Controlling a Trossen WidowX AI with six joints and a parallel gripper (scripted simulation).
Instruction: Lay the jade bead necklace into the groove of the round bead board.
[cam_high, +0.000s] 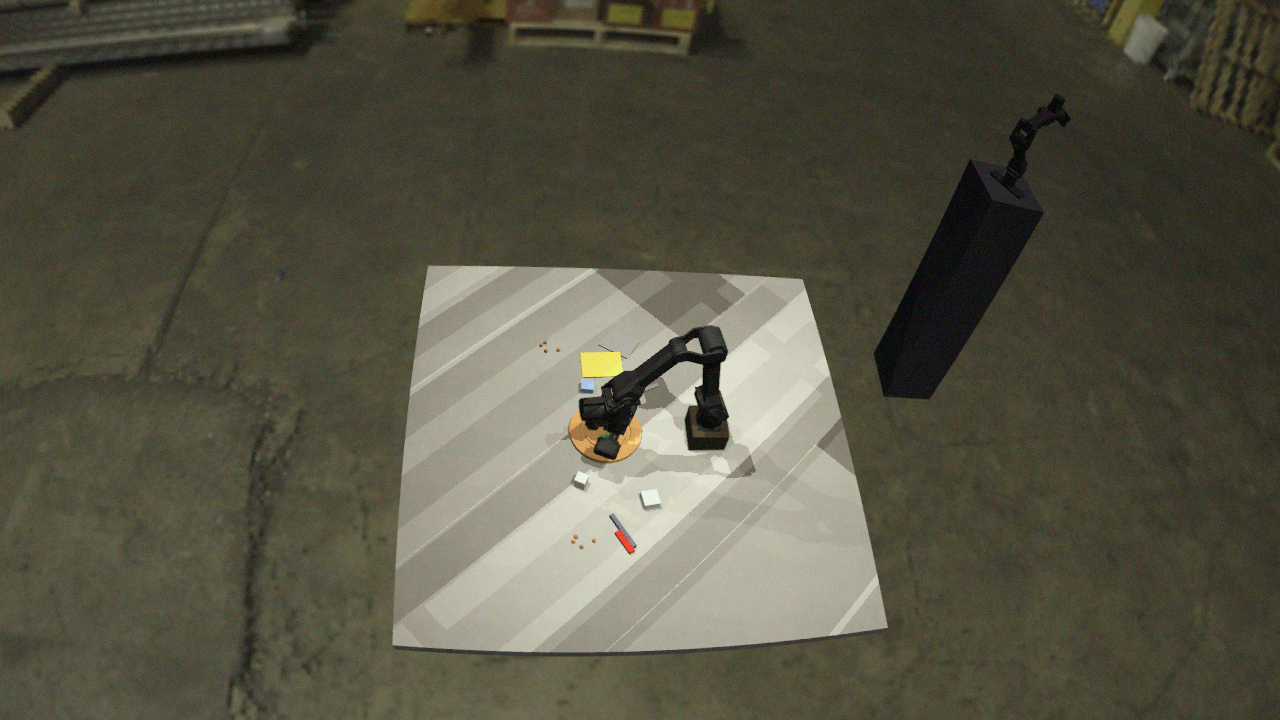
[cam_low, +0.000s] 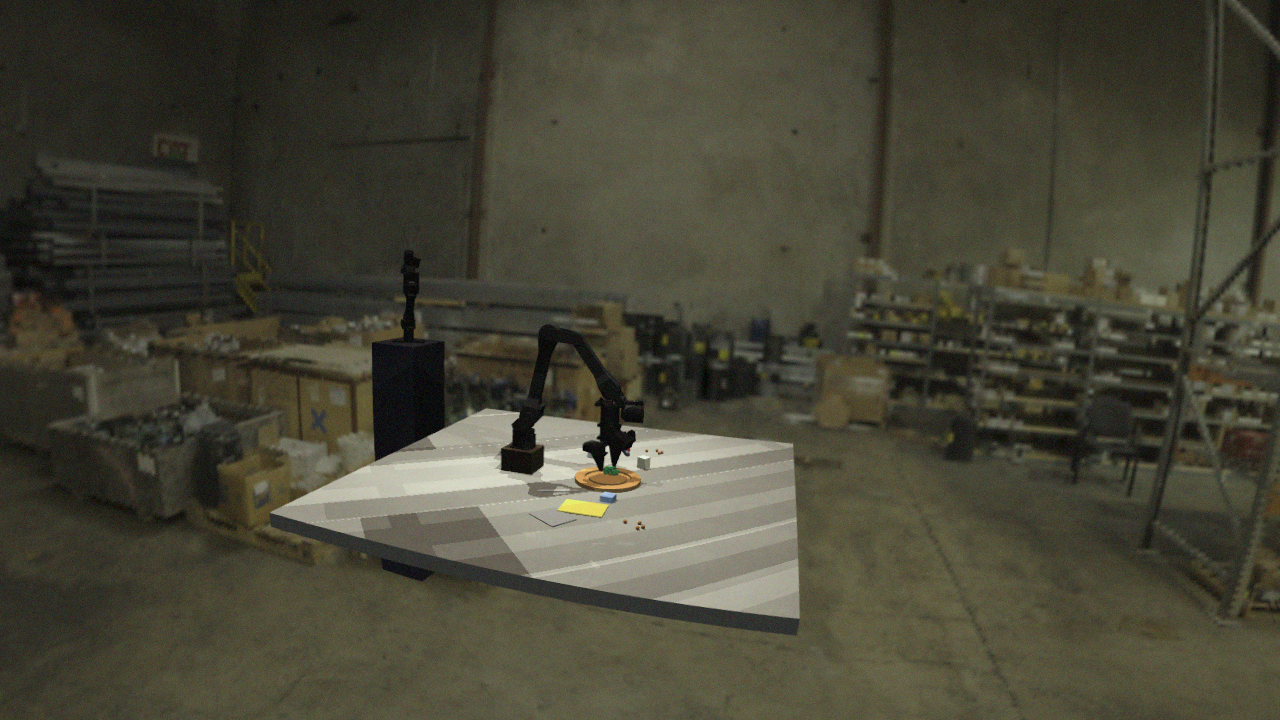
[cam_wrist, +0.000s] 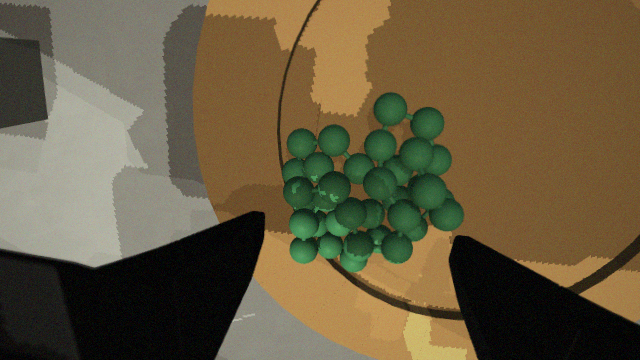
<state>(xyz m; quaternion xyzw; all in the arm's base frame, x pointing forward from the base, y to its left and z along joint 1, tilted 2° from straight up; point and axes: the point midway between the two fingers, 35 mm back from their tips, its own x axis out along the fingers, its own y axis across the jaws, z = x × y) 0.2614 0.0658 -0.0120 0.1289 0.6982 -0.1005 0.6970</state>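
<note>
The cream cube is 80 mm ahead of my gripper tip and 120 mm to the left of it. Also, from my gripper tip: red-handled tool: 30 mm behind, 280 mm to the left, 10 mm below; then white strip: 80 mm behind, 200 mm to the right, 20 mm below; then blue block: 70 mm ahead, 200 mm to the right, 10 mm below.
</note>
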